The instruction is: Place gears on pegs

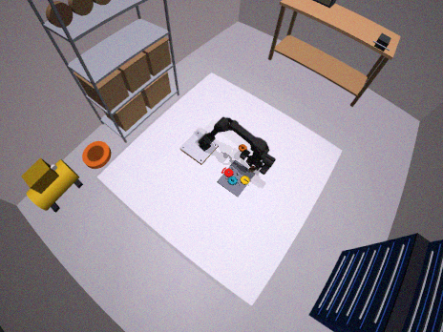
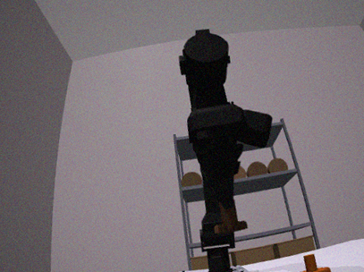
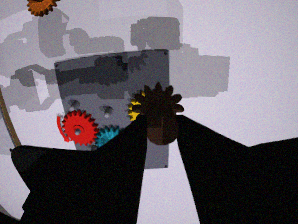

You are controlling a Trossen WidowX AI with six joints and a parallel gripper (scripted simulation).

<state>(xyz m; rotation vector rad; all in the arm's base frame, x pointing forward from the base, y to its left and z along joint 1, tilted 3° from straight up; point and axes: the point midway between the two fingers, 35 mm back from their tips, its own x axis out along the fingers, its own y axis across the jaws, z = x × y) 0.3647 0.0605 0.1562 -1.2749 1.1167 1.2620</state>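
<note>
Right now the teal gear is 5 cm behind my gripper tip, 11 cm to the right of it and 11 cm below it. Also, from my gripper tip: brown gear: 1 cm below; red gear: 11 cm behind, 9 cm to the right, 11 cm below; yellow gear: 5 cm to the right, 11 cm below.
</note>
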